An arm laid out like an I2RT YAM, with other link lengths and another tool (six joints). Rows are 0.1 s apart.
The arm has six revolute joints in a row. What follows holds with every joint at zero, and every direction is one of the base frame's. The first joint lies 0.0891 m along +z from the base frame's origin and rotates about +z. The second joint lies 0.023 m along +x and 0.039 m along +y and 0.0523 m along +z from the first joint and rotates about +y. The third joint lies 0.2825 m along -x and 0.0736 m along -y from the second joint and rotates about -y. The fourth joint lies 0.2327 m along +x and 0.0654 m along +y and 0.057 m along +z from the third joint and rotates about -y. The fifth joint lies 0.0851 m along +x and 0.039 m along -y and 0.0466 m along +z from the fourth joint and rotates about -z. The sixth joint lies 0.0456 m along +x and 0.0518 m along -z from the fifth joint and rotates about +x. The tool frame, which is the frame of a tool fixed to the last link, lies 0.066 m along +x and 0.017 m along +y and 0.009 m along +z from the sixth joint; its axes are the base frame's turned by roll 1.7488, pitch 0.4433 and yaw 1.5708 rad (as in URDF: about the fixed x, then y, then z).
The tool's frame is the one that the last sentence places.
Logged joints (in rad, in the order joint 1, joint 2, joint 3, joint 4, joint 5, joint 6), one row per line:
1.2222 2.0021 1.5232 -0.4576 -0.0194 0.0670
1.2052 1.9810 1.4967 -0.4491 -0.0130 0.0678
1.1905 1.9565 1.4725 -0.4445 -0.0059 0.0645
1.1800 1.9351 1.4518 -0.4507 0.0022 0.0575
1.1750 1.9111 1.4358 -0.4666 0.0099 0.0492
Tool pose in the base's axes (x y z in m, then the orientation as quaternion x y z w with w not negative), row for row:
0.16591 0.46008 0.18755 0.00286 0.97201 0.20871 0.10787
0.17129 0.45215 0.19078 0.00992 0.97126 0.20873 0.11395
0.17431 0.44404 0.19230 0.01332 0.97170 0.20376 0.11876
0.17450 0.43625 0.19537 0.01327 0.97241 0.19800 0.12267
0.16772 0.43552 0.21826 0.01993 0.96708 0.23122 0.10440
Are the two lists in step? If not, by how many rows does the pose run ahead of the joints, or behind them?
The pose runs 1 row ahead of the joints: the pose in row i belongs to the joints in row i + 1.
